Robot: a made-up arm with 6 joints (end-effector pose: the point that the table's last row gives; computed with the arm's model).
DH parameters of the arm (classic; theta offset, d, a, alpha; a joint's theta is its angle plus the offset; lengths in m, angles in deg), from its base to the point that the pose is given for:
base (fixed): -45.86 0 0.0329 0
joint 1: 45.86 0.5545 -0.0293 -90
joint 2: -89.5 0 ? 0
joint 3: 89.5 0.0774 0.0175 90
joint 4: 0 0.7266 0.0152 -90
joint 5: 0 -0.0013 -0.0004 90
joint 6: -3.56 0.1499 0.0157 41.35
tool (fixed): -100.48 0.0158 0 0
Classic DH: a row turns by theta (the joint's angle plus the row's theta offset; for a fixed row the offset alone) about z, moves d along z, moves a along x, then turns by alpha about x.
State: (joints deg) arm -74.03 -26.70 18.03 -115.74 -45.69 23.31
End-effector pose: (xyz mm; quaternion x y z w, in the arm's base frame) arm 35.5 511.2 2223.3 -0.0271 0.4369 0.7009 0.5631
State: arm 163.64 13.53 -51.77 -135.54 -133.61 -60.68
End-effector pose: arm 100.9 -214.9 1967.2 0.9275 0.2124 -0.3076 0.0073
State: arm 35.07 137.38 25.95 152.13 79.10 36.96
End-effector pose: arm 689.2 641.6 -790.4 0.0246 -0.5754 -0.8069 0.1313
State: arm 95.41 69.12 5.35 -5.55 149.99 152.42
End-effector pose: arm -194.4 1389.9 912.9 0.1857 -0.8000 0.4106 0.3962
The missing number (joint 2, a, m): 0.9123
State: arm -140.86 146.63 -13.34 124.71 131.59 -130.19
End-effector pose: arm -601.3 -793.0 -600.3 0.0820 0.3551 -0.9277 0.0813
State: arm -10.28 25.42 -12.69 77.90 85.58 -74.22
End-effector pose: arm 662.0 109.9 2087.0 -0.4248 -0.0927 -0.7464 0.5039
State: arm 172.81 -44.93 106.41 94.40 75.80 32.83
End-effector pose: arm -1.8 -276.1 1557.5 0.6568 0.5698 -0.4139 0.2695
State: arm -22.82 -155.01 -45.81 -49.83 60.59 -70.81
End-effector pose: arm -207.8 17.1 -1063.6 0.9526 0.1972 -0.0039 0.2317
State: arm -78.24 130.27 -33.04 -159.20 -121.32 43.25
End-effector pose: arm 408.4 -1267.9 -264.6 -0.8695 0.2273 -0.3624 0.2471
